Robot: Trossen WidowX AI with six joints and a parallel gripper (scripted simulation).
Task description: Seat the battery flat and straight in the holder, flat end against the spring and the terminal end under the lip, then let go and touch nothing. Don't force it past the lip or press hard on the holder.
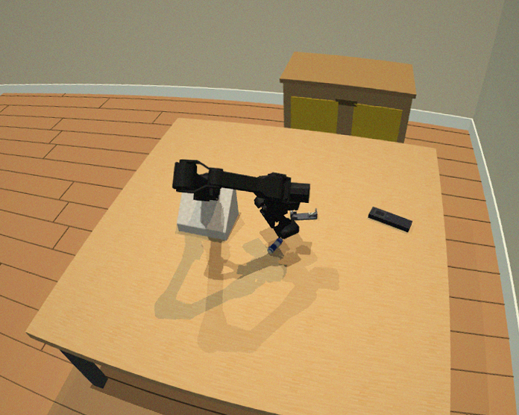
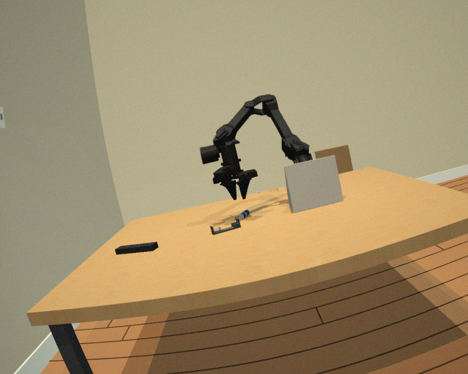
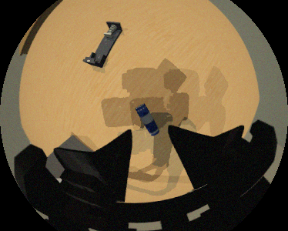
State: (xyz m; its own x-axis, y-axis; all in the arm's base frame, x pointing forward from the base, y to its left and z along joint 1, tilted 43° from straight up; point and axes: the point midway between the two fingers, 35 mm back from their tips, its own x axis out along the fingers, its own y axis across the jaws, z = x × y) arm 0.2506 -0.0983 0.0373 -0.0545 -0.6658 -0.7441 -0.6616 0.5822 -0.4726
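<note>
The battery is 10 mm to the right of my gripper tip and 60 mm below it. From my gripper tip the other things lie so: dark remote control: 390 mm ahead, 190 mm to the left, 50 mm below.
</note>
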